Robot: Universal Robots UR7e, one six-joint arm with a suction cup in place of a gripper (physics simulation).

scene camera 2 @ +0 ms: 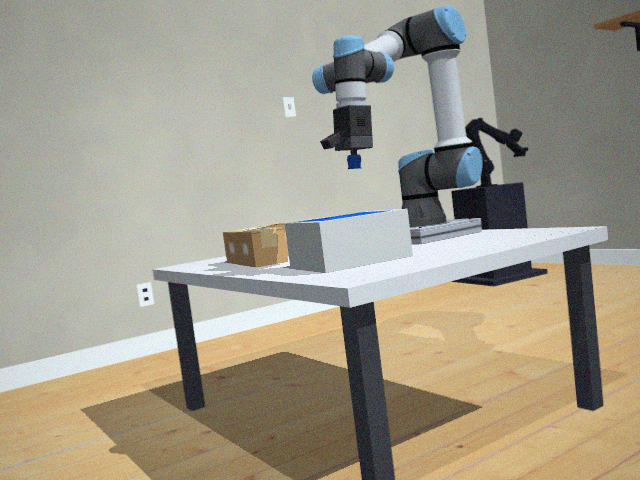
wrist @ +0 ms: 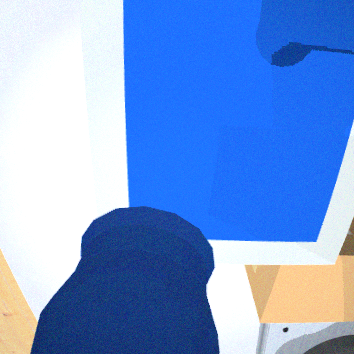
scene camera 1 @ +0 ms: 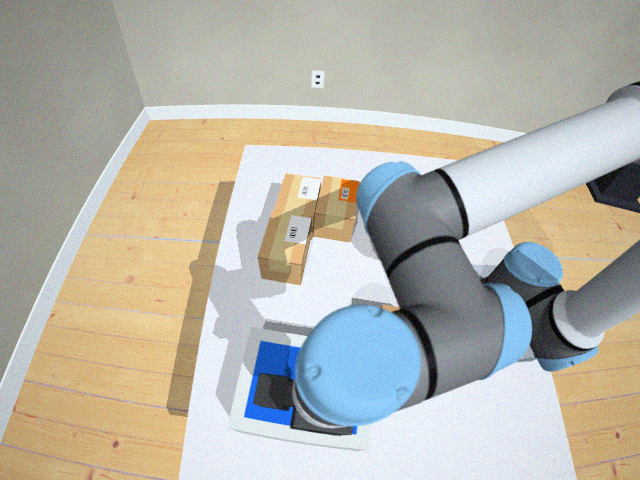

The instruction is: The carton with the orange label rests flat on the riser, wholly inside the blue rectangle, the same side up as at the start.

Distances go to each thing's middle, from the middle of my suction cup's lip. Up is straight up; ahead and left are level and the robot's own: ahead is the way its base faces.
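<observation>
I see the riser [scene camera 2: 335, 243], which is 19 cm below my suction cup, 5 cm to the right of it and 2 cm ahead of it.
</observation>
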